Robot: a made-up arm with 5 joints.
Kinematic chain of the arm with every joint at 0, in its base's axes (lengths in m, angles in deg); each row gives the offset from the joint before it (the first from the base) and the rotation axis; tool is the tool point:
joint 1: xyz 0 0 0.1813 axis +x
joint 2: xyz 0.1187 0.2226 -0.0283 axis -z
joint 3: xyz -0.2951 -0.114 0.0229 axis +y
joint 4: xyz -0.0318 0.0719 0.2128 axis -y
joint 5: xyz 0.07 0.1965 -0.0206 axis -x
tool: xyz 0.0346 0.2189 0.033
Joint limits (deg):
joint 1: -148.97..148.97
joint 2: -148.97..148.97
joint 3: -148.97..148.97
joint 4: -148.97..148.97
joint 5: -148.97..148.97
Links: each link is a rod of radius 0.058 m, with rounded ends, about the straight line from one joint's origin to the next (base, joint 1, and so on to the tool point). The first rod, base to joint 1, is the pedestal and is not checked.
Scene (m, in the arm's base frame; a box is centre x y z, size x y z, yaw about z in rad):
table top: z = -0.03
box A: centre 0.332 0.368 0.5 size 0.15 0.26 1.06 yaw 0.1
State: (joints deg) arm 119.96 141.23 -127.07 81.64 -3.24
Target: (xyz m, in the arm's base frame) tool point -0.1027 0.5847 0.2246
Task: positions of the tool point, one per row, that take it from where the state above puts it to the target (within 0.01 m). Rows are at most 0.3 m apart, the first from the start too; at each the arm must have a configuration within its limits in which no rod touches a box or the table.
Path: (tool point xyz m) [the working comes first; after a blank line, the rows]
Joints at the target: 43.55 25.27 -136.87 103.18 -91.84
Straight joint move there: touches box A.

1: 0.7290 0.0251 0.6631
2: 0.6590 0.0029 0.7981
3: 0.5537 0.0038 0.9177
4: 0.4185 0.0270 1.0110
5: 0.2614 0.0686 1.0680
6: 0.0916 0.1231 1.0811
7: -0.0796 0.1825 1.0462
8: -0.1098 0.4321 0.8894
9: -0.1177 0.5842 0.6634
10: -0.1116 0.6281 0.4263
11: -0.1027 0.5847 0.2246

